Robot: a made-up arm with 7 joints.
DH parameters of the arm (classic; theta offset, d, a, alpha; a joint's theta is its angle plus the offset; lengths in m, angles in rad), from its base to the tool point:
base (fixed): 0 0.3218 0.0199 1.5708
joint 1: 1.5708 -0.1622 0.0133 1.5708
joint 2: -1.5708 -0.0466 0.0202 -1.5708
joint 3: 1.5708 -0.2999 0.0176 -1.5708
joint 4: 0 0.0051 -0.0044 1.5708
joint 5: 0 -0.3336 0.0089 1.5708
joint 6: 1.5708 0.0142 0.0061 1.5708
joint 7: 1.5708 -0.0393 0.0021 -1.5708
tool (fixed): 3.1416 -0.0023 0 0
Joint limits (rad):
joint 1: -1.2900..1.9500
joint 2: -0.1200..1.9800
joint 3: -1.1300..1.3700
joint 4: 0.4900..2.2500
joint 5: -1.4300..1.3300
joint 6: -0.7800..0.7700
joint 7: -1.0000..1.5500
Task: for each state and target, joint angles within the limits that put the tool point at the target. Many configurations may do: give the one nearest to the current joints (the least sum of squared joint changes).
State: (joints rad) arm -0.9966 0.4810 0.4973 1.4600 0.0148 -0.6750 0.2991
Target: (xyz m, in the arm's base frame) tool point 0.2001 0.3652 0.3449
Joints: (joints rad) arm -0.6943 1.1479 0.7425 2.0541 0.0006 -0.5672 0.3077
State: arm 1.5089 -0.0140 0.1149 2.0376 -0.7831 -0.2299 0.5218
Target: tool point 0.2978 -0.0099 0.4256
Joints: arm 1.1699 -0.1200 -0.5271 1.6228 -0.8642 -0.2013 0.5213
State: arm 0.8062 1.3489 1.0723 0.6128 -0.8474 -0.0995 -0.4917
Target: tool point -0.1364 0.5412 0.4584
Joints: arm 1.0813 1.2260 1.3015 1.4849 -0.7979 -0.2205 -0.4874
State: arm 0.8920 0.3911 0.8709 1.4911 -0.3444 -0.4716 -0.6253
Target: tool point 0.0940 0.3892 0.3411
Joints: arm 0.7949 0.2307 1.0272 2.1680 -0.3404 -0.4975 -0.6217
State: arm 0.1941 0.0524 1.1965 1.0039 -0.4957 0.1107 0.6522
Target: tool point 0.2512 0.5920 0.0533
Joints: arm 0.5265 0.4164 1.1326 0.8049 -0.5062 0.2429 0.6619
